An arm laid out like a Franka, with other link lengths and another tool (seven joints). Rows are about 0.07 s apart.
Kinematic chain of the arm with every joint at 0, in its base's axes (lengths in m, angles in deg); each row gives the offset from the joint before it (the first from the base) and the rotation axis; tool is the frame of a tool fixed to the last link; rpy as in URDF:
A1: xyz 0 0 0.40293 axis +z
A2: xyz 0 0 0 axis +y
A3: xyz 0 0 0.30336 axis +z
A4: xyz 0.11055 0 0 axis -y
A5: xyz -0.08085 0 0.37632 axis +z
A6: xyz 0 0 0 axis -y
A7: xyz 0.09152 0 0 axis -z
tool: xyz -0.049 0.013 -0.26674 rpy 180 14 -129
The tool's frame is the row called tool.
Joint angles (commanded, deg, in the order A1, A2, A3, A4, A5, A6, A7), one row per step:
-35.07 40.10 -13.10 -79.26 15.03 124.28 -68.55
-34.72 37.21 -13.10 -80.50 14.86 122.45 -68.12
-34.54 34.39 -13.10 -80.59 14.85 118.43 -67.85
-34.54 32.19 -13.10 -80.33 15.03 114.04 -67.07
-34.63 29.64 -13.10 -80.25 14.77 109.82 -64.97
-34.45 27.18 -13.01 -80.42 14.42 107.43 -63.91
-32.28 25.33 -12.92 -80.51 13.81 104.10 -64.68
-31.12 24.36 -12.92 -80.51 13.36 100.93 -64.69
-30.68 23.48 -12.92 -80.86 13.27 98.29 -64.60
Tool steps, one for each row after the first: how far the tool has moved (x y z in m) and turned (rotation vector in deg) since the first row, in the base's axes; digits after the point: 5 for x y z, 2 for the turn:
-0.00058 0.00876 0.02352 0.61 -0.28 -0.01
-0.00344 0.02085 0.05172 2.25 -0.05 0.30
-0.00920 0.03410 0.07468 4.43 0.56 -0.02
-0.01781 0.04680 0.10098 6.27 1.29 -1.58
-0.02086 0.05608 0.12598 6.76 1.17 -1.95
-0.01273 0.08368 0.14325 7.79 2.42 1.62
-0.01422 0.10273 0.15160 9.25 4.14 3.25
-0.02048 0.11595 0.15707 10.87 5.54 3.89

